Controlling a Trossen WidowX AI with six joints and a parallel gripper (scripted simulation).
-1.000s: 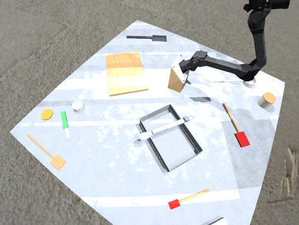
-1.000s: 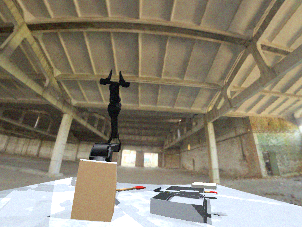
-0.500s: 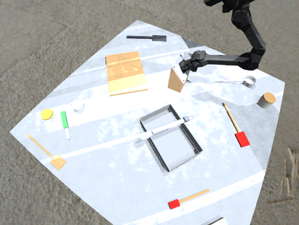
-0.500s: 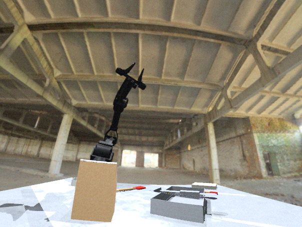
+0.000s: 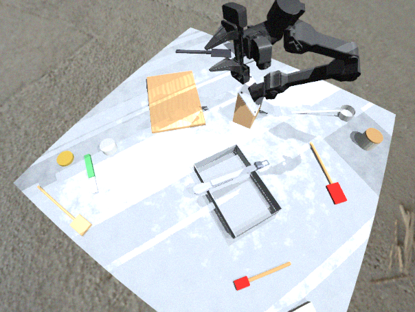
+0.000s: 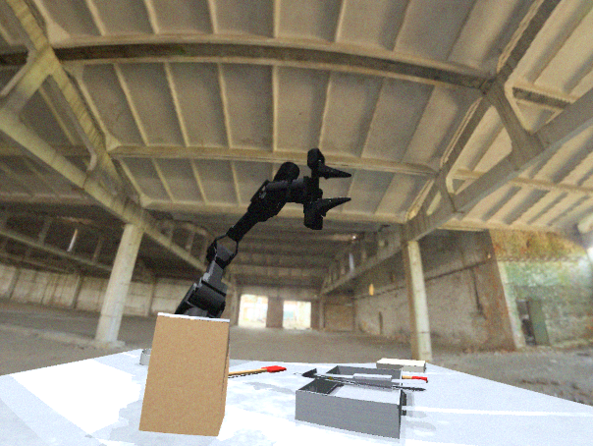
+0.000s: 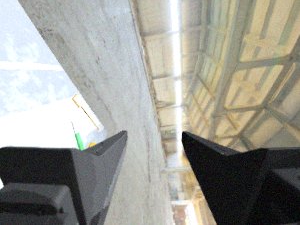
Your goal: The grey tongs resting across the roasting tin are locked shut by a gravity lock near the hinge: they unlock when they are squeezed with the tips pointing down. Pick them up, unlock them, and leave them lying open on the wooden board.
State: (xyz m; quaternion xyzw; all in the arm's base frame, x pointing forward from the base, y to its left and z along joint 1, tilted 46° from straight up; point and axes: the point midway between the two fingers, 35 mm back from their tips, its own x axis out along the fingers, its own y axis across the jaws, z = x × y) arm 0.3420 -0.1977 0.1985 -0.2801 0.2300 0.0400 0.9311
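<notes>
Right now my gripper tip is 45 cm above the roasting tin, 17 cm to the right of it and 4 cm short of it. Also, from my gripper tip: wooden board (47 cm below, 32 cm to the right, 16 cm behind); then yellow disc (47 cm to the right, 47 cm below, 37 cm ahead); then white puck (46 cm below, 35 cm to the right, 22 cm ahead).
</notes>
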